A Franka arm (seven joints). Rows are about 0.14 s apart.
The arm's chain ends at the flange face. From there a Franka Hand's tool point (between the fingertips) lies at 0.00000 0.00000 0.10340 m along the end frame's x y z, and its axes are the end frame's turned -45 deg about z.
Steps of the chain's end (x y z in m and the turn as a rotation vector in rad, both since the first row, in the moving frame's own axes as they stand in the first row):
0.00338 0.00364 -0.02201 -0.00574 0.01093 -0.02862
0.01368 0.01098 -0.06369 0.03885 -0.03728 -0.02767
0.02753 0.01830 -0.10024 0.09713 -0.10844 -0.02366
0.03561 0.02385 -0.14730 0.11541 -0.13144 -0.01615
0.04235 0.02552 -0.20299 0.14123 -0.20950 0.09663
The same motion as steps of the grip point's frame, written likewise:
0.00021 0.00618 -0.02202 -0.01179 0.00367 -0.02862
0.00195 0.01187 -0.06384 0.05383 0.00111 -0.02767
0.00553 0.01744 -0.10133 0.14536 -0.00800 -0.02366
0.00700 0.02410 -0.14888 0.17455 -0.01133 -0.01615
0.00820 0.02242 -0.20627 0.24800 -0.04827 0.09663

